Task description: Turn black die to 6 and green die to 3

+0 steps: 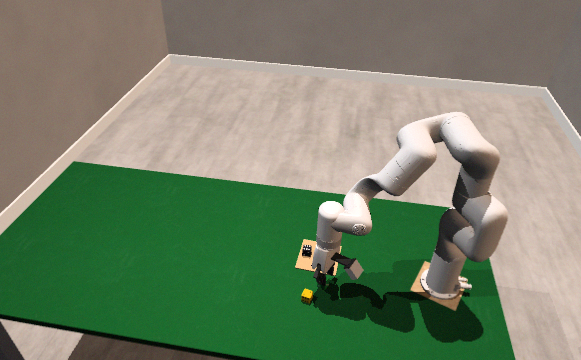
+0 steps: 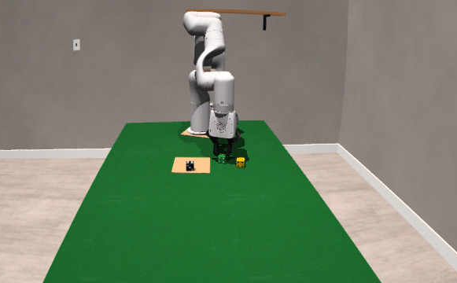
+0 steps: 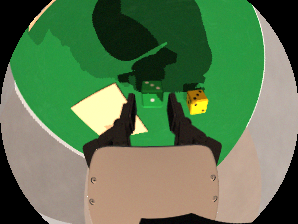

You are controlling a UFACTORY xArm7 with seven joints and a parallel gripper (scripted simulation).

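The green die lies 40 mm below my hand. From my hand the other things lie so: tan mat (120 mm to the right, 50 mm below, 40 mm ahead); yellow die (70 mm to the left, 40 mm below, 40 mm ahead); black die (120 mm to the right, 80 mm ahead, 40 mm below).
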